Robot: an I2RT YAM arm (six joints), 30 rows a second.
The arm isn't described. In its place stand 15 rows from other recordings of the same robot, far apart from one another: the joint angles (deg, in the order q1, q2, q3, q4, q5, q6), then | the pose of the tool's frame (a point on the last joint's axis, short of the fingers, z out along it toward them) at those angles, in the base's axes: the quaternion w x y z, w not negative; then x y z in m.
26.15 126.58 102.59 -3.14 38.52 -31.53 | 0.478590 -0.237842 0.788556 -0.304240 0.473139 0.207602 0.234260
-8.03 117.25 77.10 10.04 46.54 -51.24 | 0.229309 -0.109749 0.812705 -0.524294 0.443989 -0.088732 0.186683
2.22 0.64 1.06 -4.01 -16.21 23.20 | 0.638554 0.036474 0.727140 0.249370 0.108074 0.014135 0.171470
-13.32 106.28 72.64 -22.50 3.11 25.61 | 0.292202 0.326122 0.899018 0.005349 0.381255 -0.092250 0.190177
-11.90 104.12 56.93 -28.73 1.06 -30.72 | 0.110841 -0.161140 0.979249 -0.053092 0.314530 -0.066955 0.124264
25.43 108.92 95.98 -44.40 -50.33 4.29 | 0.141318 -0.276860 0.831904 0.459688 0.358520 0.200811 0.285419
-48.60 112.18 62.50 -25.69 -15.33 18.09 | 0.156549 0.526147 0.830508 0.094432 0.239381 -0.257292 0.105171
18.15 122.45 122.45 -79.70 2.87 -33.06 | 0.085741 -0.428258 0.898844 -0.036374 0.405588 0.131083 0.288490
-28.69 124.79 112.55 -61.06 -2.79 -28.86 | 0.138844 -0.005003 0.989100 -0.048771 0.399326 -0.216558 0.232069
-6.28 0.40 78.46 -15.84 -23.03 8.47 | 0.950130 -0.161990 0.258156 0.066091 -0.199513 0.035967 0.461912
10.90 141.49 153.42 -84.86 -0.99 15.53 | 0.142525 0.038663 0.988133 0.042244 0.477169 0.092515 0.282464
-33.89 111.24 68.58 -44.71 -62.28 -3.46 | 0.184150 0.213115 0.828802 0.483486 0.300329 -0.163772 0.147204
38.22 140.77 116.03 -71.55 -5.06 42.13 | 0.070313 -0.036450 -0.996857 0.001682 0.359553 0.287141 0.123622
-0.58 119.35 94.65 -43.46 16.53 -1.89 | 0.184385 0.016122 0.971942 -0.145157 0.437155 -0.014554 0.195380
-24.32 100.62 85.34 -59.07 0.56 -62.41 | 0.095653 -0.322639 0.936667 -0.097004 0.319135 -0.144611 0.260757
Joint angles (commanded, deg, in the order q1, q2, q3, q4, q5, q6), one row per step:
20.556 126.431 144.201 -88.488 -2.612 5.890
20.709 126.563 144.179 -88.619 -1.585 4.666
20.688 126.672 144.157 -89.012 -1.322 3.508
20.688 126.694 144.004 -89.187 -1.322 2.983
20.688 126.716 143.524 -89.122 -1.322 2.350
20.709 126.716 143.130 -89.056 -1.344 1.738
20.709 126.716 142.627 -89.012 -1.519 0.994
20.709 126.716 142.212 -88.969 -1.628 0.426
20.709 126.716 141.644 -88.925 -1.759 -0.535
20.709 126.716 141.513 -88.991 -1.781 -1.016
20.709 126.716 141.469 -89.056 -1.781 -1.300
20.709 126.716 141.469 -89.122 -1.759 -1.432
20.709 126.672 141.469 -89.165 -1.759 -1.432
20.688 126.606 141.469 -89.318 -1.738 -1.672
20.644 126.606 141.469 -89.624 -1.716 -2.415
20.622 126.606 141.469 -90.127 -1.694 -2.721
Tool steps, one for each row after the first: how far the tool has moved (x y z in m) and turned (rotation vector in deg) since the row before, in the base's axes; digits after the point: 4 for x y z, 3 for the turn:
0.0001 0.0006 -0.0011 -1.368 -0.258 0.972
-0.0001 -0.0004 -0.0011 -0.756 0.243 0.991
-0.0001 -0.0001 -0.0009 -0.274 0.258 0.498
0.0004 0.0001 -0.0022 -0.331 0.326 0.602
0.0002 0.0003 -0.0017 -0.264 0.236 0.611
0.0002 0.0002 -0.0022 -0.204 0.394 0.762
0.0002 0.0001 -0.0018 -0.181 0.313 0.575
0.0002 0.0002 -0.0025 -0.309 0.413 0.959
-0.0001 0.0000 -0.0006 -0.168 0.131 0.468
-0.0001 0.0000 -0.0002 -0.108 0.066 0.273
-0.0001 -0.0001 0.0000 -0.075 0.038 0.121
-0.0002 -0.0001 0.0003 0.000 -0.001 0.000
-0.0004 -0.0004 0.0004 -0.107 0.045 0.204
-0.0004 -0.0005 -0.0002 -0.304 0.188 0.666
-0.0008 -0.0005 -0.0002 -0.268 0.427 0.268

